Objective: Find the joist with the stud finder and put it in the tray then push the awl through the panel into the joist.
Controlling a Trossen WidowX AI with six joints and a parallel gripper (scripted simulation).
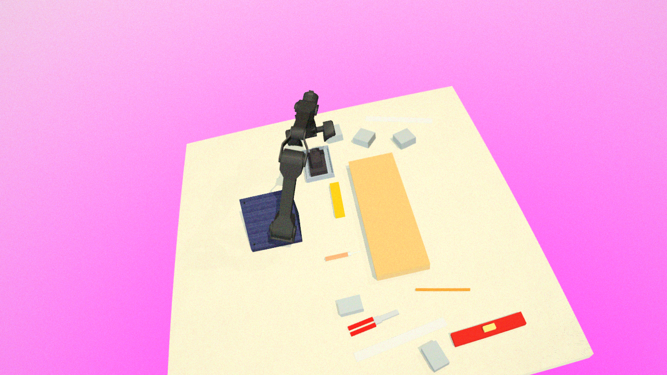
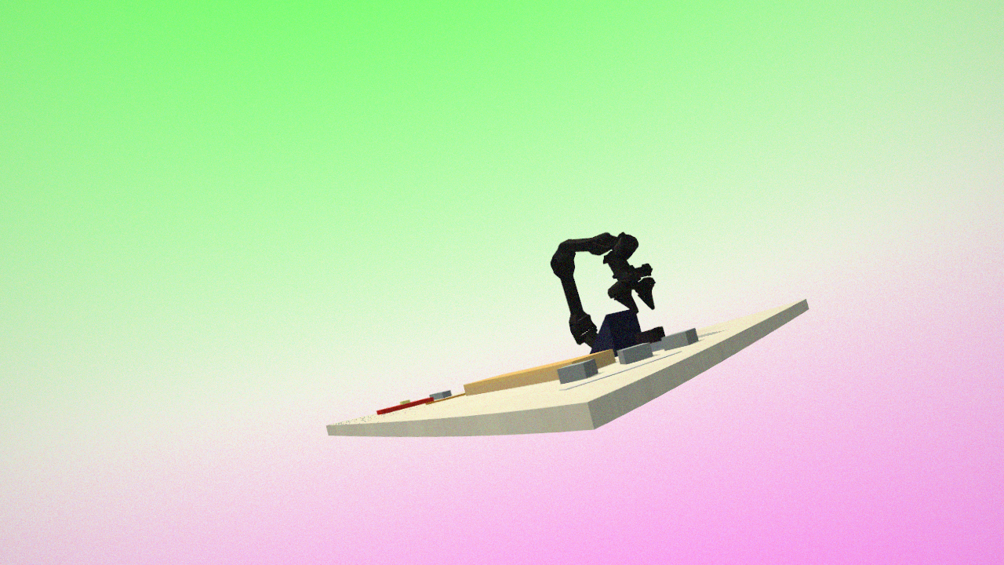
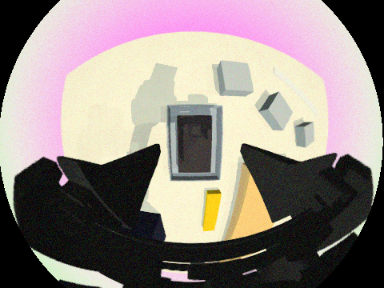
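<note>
Right now the awl is 10 mm ahead of my gripper tip, 470 mm to the right of it and 110 mm below it. The rest, counted from my gripper tip: grey tray (10 mm to the right, 110 mm below); then stud finder (70 mm below); then yellow block (30 mm ahead, 220 mm to the right, 110 mm below).
</note>
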